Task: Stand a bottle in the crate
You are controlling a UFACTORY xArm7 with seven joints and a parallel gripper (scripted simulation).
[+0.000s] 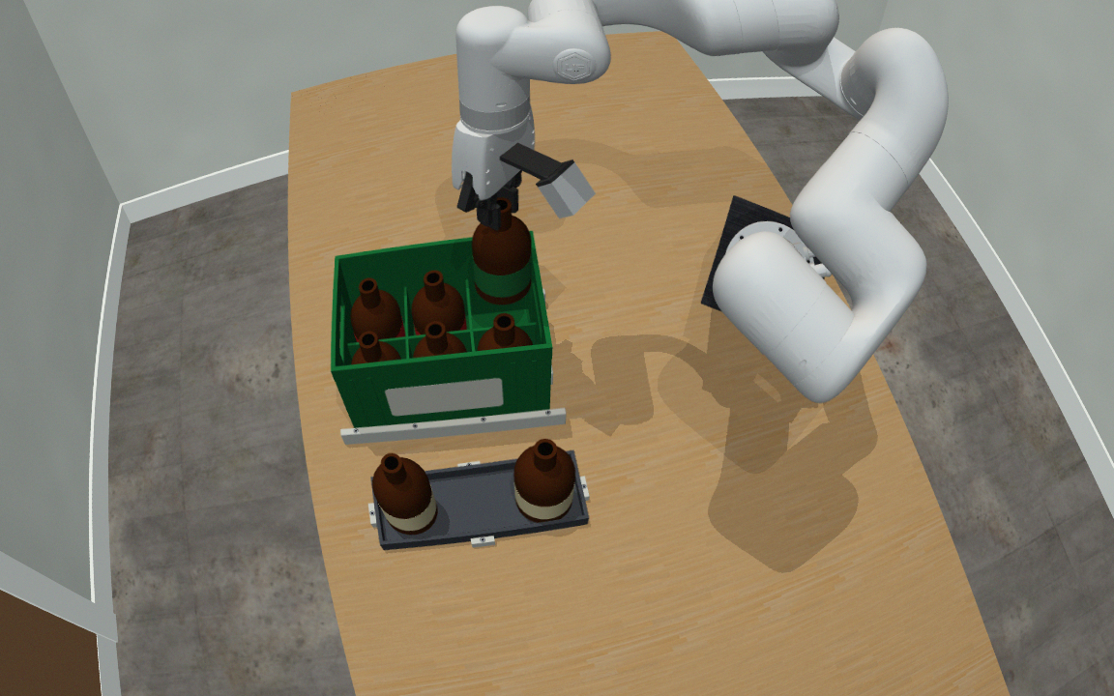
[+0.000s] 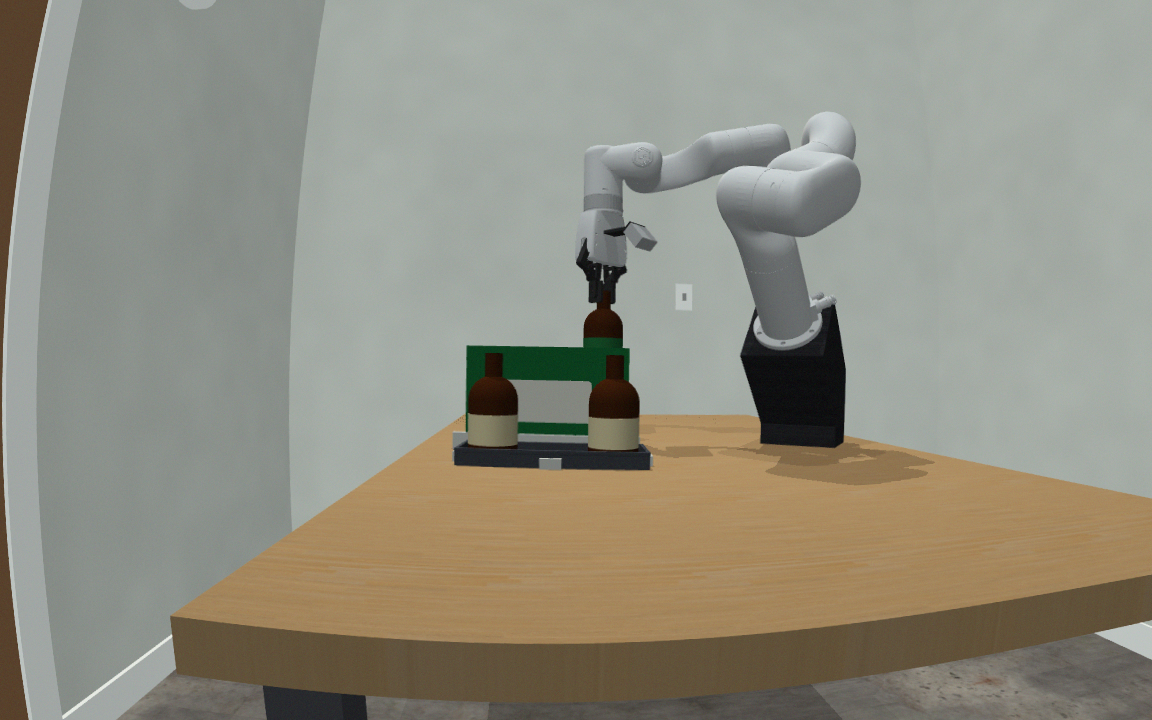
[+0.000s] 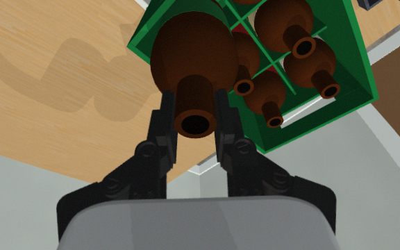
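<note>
My gripper is now 70 mm above the green-label bottle. Also, from my hand: dark tray: 30 mm ahead, 260 mm to the left, 270 mm below; green crate: 80 mm ahead, 60 mm to the left, 200 mm below.
</note>
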